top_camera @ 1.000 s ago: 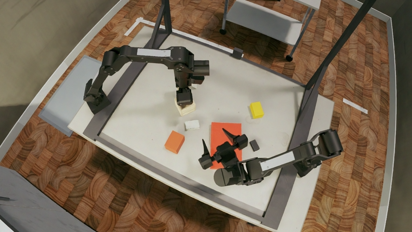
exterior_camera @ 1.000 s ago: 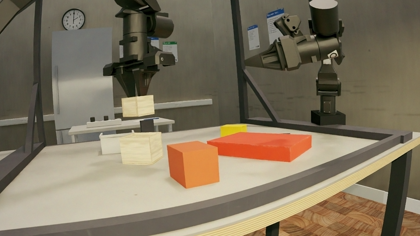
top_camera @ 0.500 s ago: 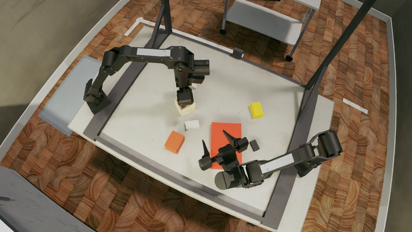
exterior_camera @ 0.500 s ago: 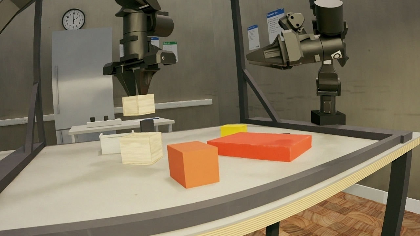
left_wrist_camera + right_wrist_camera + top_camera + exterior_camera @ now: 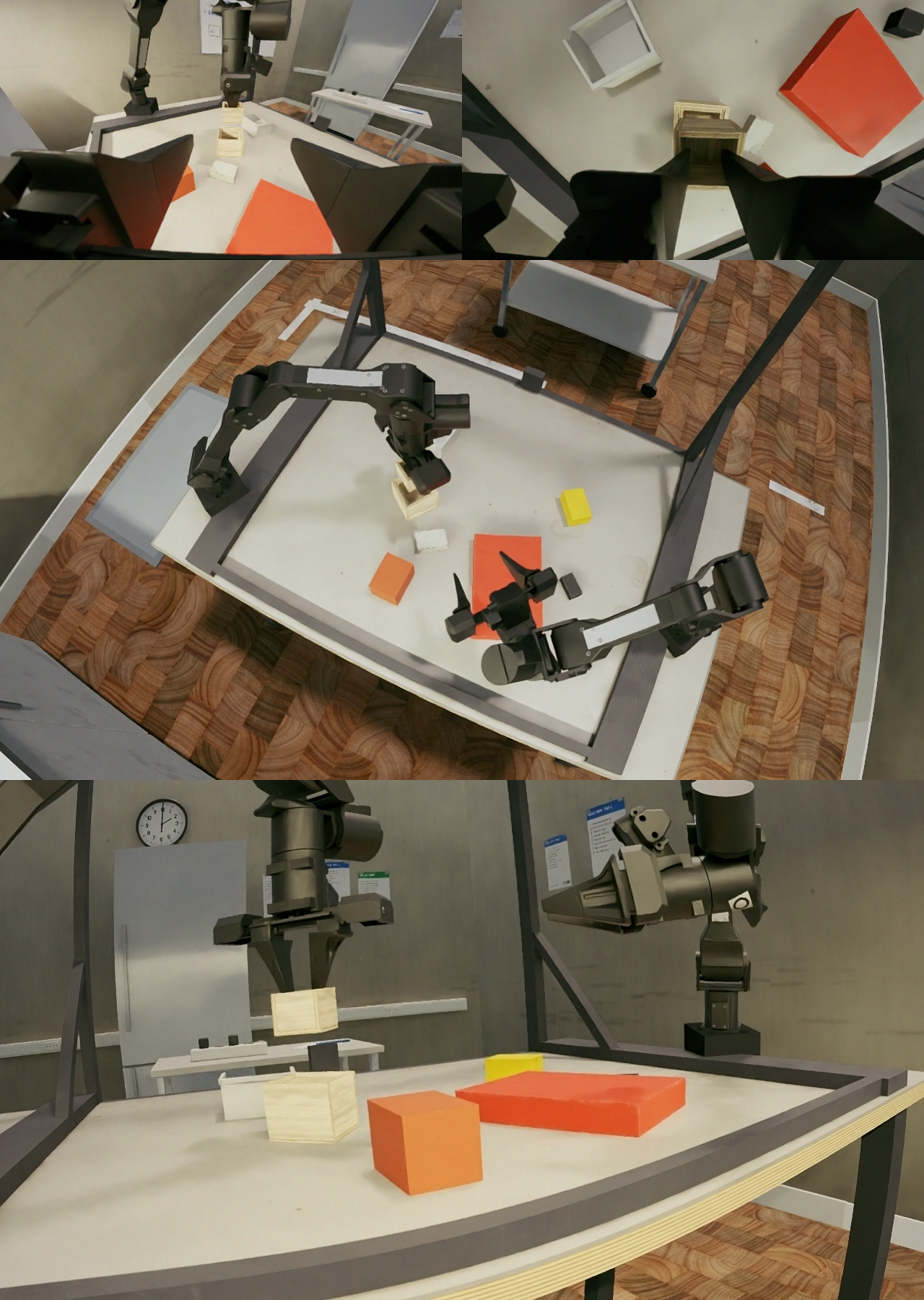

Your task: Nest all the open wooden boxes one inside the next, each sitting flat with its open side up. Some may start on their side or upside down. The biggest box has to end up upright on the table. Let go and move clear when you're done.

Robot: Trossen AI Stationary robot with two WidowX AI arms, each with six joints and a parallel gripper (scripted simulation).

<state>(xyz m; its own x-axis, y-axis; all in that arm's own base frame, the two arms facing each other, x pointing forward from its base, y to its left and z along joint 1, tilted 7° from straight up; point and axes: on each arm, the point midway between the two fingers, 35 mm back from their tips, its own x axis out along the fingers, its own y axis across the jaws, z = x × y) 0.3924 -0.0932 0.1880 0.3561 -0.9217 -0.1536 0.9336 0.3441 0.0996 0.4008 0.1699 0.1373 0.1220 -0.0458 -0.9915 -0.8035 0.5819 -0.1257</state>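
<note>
The small wooden box is 5 cm below my right hand. The rest, counted from my right hand: white tray: 17 cm behind, 1 cm to the right, 14 cm below; then medium wooden box: 15 cm below; then largest wooden box: 15 cm below.
</note>
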